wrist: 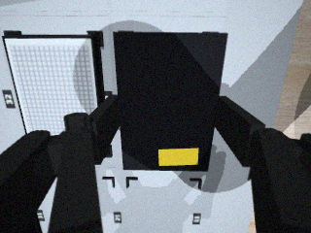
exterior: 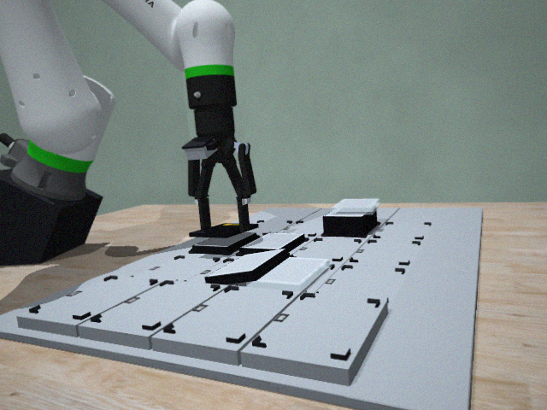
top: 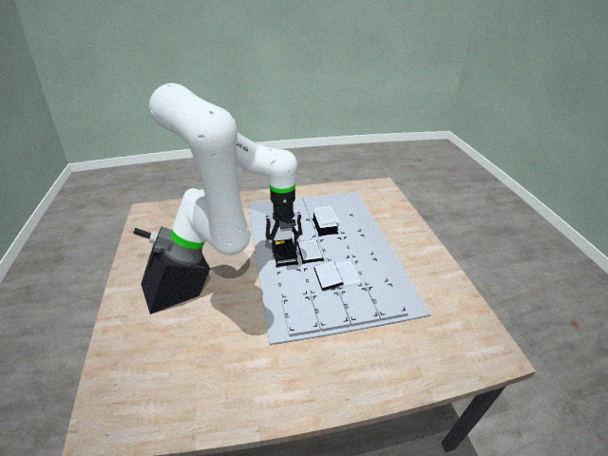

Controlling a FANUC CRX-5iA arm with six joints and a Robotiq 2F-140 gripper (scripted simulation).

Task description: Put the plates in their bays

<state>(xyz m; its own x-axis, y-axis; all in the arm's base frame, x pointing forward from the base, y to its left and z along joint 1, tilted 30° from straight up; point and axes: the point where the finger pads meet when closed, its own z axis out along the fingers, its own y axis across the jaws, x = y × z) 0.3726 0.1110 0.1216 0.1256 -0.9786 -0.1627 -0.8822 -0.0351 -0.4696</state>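
The black culture plate lid is 2 cm below my hand. The rest, counted from my hand: flat white plate: 23 cm ahead, 13 cm to the right, 5 cm below; black deep-well block: 19 cm ahead, 19 cm to the left, 4 cm below.
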